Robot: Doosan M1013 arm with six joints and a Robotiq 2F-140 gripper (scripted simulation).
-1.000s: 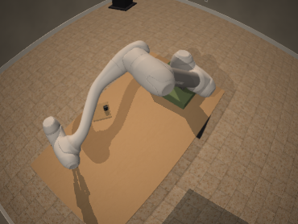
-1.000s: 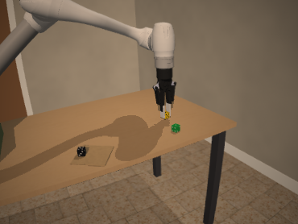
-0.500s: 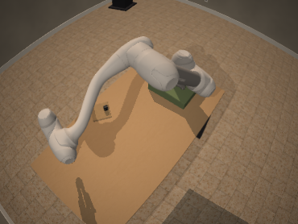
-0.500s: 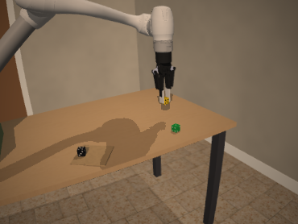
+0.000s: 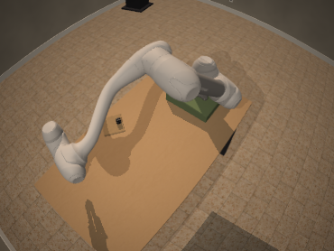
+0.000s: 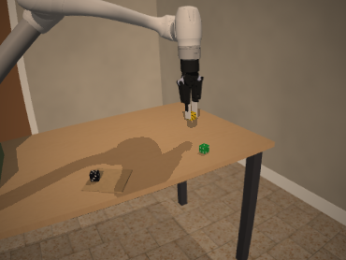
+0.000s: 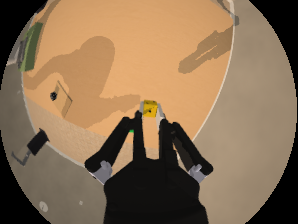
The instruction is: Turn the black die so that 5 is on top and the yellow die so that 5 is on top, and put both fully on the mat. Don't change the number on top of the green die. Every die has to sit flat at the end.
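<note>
My hand is 13 cm to the left of the green die, 12 cm above it and 5 cm past it. Also, from my hand: black die (47 cm behind, 11 cm below, 2 cm to the right); then mat (44 cm behind, 13 cm below, 5 cm to the right); then yellow die (3 cm below).
</note>
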